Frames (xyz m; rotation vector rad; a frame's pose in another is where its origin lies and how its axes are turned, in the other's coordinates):
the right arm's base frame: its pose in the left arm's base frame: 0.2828 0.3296 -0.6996 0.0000 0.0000 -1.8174
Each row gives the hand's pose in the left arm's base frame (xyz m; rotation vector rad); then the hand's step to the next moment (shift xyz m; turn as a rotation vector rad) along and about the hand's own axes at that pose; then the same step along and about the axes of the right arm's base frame.
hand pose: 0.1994 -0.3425 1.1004 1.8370 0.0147 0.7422
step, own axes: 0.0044 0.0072 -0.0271 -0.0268 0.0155 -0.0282
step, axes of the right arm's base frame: -0.0180 -0.0171 0.0138 0.0019 -0.0414 0.0061
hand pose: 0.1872 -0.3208 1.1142 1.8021 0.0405 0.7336
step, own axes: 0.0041 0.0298 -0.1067 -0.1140 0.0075 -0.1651
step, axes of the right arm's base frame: -0.0645 -0.0774 0.0463 -0.0489 -0.1940 -0.0172
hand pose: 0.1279 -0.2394 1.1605 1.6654 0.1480 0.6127
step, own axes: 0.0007 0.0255 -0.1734 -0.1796 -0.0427 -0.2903
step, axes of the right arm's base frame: -0.1221 -0.1206 0.0357 -0.1131 -0.3157 -0.0768
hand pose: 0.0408 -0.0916 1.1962 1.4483 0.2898 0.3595
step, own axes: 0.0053 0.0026 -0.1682 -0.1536 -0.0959 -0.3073
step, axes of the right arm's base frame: -0.1351 -0.0993 -0.0147 -0.1390 -0.3013 -0.1308
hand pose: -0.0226 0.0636 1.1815 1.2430 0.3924 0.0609
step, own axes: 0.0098 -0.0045 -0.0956 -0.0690 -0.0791 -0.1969
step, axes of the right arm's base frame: -0.0798 -0.0433 -0.0320 -0.0967 -0.1698 -0.1078
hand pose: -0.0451 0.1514 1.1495 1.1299 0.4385 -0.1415
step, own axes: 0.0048 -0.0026 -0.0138 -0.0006 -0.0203 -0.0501
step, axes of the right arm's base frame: -0.0114 -0.0031 -0.0090 -0.0301 -0.0288 -0.0345
